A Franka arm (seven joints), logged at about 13 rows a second.
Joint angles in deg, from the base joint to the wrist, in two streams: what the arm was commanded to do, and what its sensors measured. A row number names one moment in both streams.
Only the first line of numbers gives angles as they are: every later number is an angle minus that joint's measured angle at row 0.
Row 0, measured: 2.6 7.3 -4.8 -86.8 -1.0 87.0 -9.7
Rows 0 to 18, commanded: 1.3 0.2 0.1 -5.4 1.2 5.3 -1.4; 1.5 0.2 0.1 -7.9 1.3 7.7 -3.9; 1.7 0.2 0.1 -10.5 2.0 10.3 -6.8; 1.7 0.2 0.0 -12.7 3.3 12.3 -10.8; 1.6 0.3 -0.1 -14.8 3.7 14.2 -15.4; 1.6 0.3 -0.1 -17.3 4.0 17.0 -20.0; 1.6 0.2 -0.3 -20.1 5.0 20.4 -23.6; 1.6 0.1 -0.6 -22.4 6.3 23.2 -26.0; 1.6 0.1 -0.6 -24.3 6.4 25.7 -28.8; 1.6 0.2 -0.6 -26.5 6.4 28.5 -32.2; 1.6 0.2 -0.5 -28.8 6.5 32.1 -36.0; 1.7 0.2 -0.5 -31.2 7.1 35.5 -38.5; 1.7 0.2 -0.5 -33.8 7.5 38.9 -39.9; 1.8 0.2 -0.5 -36.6 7.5 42.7 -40.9; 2.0 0.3 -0.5 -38.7 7.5 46.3 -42.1; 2.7 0.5 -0.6 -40.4 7.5 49.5 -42.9; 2.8 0.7 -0.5 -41.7 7.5 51.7 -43.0; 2.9 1.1 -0.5 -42.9 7.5 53.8 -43.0; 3.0 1.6 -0.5 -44.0 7.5 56.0 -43.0
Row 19, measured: 2.5 1.7 -0.2 -41.7 6.0 52.4 -41.7
